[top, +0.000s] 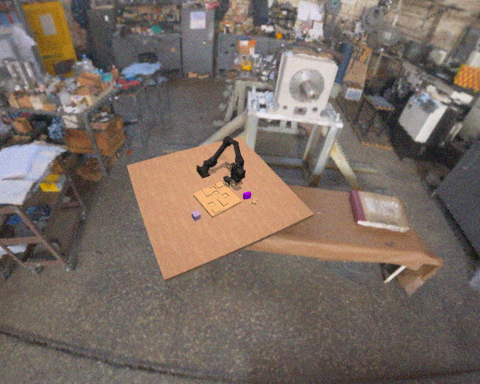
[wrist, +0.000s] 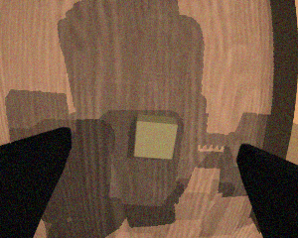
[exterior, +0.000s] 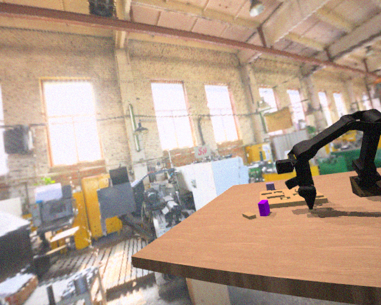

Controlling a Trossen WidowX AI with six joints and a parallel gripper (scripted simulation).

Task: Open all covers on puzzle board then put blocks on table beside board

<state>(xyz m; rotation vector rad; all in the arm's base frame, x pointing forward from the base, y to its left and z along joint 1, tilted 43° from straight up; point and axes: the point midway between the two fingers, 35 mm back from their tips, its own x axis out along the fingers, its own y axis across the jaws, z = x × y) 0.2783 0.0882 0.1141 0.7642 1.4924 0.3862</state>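
Right now my gripper tip is 210 mm to the left of the tan puzzle board and 60 mm short of it. Also, from my gripper tip: lilac block 470 mm to the right, 130 mm ahead, 10 mm above; then magenta block 190 mm ahead, 10 mm above.
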